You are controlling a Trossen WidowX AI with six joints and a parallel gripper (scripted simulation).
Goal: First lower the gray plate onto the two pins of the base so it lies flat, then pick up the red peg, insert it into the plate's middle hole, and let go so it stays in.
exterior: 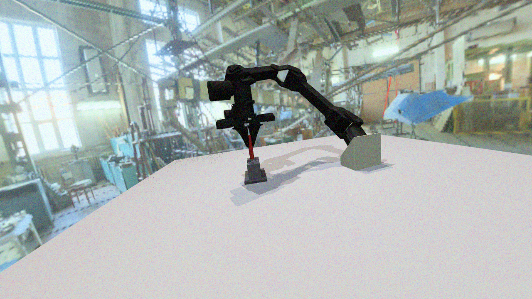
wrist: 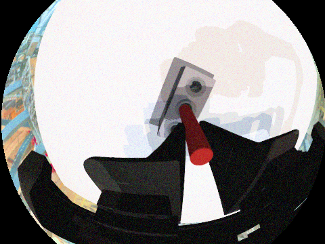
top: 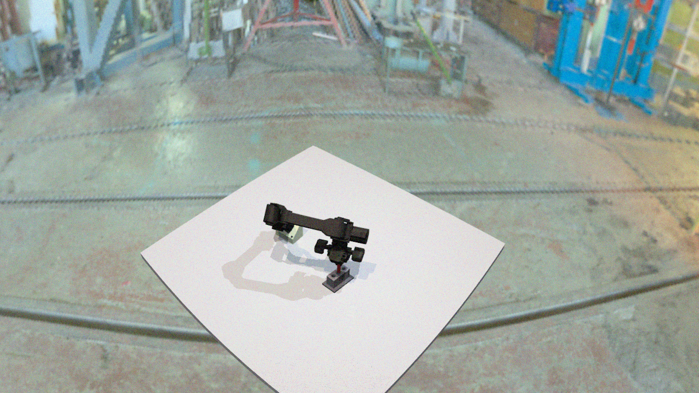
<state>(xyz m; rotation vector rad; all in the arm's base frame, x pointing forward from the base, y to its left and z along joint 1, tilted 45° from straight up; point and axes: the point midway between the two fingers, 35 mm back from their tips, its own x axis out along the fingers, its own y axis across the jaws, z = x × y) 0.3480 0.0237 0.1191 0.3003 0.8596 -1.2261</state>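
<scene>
My gripper tip is 6 cm above the gray plate. Round my gripper tip: red peg (right at my gripper tip); dark base (10 cm below).
</scene>
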